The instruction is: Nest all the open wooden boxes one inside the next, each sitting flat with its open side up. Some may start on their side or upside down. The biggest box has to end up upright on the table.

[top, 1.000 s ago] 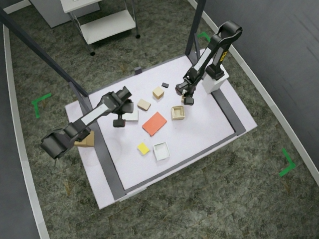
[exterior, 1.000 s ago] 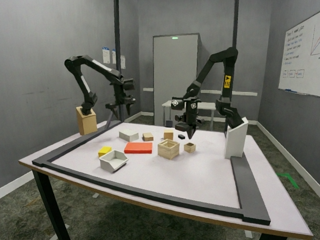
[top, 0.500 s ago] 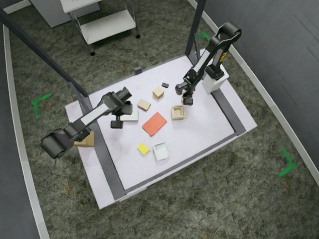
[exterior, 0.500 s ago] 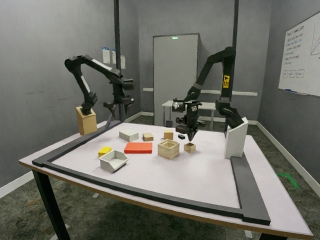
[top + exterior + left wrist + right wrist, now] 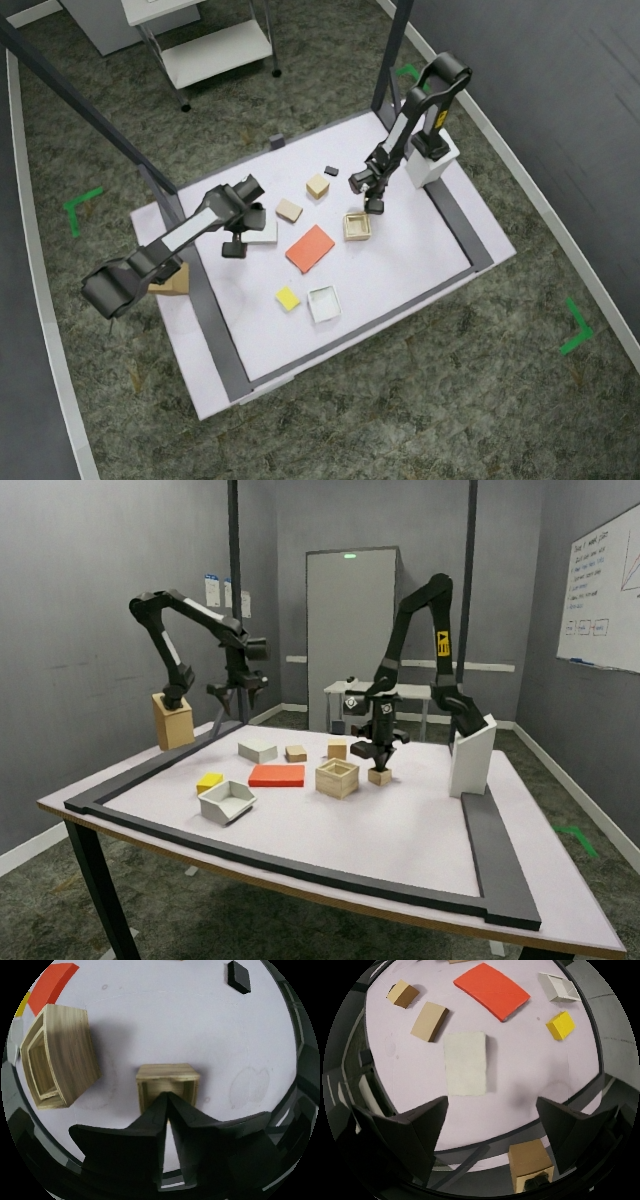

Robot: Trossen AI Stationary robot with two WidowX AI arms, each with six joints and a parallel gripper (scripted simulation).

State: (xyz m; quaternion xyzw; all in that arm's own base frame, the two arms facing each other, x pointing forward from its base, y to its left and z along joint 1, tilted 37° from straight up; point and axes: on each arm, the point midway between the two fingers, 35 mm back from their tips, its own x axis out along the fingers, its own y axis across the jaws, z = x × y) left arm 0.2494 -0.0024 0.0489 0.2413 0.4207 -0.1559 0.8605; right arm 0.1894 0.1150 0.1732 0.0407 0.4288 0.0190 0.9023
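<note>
Now: the small wooden box 5 cm below my left hand. The rest, counted from my left hand: biggest wooden box 8 cm ahead, 10 cm to the right, 4 cm below; then mid-sized wooden box 8 cm ahead, 10 cm to the right, 4 cm below; then small black piece 16 cm behind, 8 cm to the right, 5 cm below.
</note>
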